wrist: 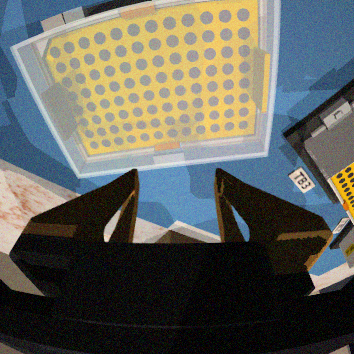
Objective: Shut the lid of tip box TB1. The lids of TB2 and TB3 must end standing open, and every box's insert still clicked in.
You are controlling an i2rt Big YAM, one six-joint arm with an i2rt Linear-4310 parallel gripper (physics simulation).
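Frame: origin at the arm's base, x up, y back, z right, level; centimetres.
Seen in the pictures: gripper, fingertip midpoint: (176, 176).
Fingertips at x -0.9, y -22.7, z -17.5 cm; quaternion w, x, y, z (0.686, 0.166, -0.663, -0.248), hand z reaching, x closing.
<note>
Offsets run from my fingertips to a thing's top centre. "spot": to the spot under its first point. Level surfaces: height alone.
Tip box TB1 shows at the upper middle of the wrist view. Its clear, pale-edged lid {spot: dx +0.0, dy -0.7, dz -0.5 cm} (175, 165) spans over the yellow insert {dx -0.3, dy -3.4, dz -3.8 cm} (150, 87) with its rows of grey holes; I cannot tell whether the lid is fully down. My gripper (176, 176) is open and empty, its two dark fingertips by the lid's near edge. Contact is not clear. TB3 {spot: dx -4.8, dy -7.6, dz +11.7 cm} (330, 142) is cut off at the right edge, with a grey panel and part of a yellow insert {spot: dx -2.0, dy -6.5, dz +14.2 cm} (346, 182). Part of TB2 {spot: dx -5.7, dy +1.0, dz +38.4 cm} (345, 244) shows below it. The lid positions of TB2 and TB3 cannot be told.
The TB3 label {spot: dx -7.6, dy -2.2, dz +16.9 cm} (301, 180) lies on the blue surface {dx -7.8 cm} (200, 185) left of its box. A smaller label {spot: dx -7.5, dy -0.6, dz +34.5 cm} (341, 226) lies near TB2. A marbled pale surface (30, 200) shows at the left. A brownish angular object (180, 237) shows behind the gripper's palm.
</note>
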